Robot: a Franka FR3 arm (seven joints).
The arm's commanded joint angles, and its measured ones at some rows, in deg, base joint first. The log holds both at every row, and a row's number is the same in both.
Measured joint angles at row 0:
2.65 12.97 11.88 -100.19 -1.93 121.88 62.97
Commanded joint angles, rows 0 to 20:
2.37 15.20 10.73 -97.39 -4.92 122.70 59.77
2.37 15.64 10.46 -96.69 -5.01 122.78 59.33
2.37 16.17 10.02 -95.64 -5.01 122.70 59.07
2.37 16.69 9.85 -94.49 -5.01 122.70 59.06
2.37 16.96 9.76 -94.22 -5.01 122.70 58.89
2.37 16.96 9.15 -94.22 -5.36 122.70 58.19
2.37 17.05 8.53 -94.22 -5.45 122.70 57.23
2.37 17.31 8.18 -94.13 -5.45 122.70 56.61
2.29 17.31 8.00 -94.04 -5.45 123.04 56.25
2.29 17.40 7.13 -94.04 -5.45 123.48 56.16
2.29 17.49 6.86 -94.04 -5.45 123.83 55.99
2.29 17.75 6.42 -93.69 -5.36 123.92 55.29
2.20 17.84 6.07 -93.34 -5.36 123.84 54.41
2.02 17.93 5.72 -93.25 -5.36 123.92 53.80
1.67 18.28 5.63 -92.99 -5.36 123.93 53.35
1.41 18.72 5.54 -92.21 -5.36 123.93 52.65
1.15 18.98 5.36 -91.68 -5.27 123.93 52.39
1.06 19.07 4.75 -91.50 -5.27 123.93 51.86
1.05 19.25 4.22 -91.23 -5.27 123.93 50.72
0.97 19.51 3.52 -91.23 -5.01 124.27 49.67
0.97 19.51 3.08 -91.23 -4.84 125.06 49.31
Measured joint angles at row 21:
1.87 18.10 4.13 -93.11 -4.35 123.20 52.41
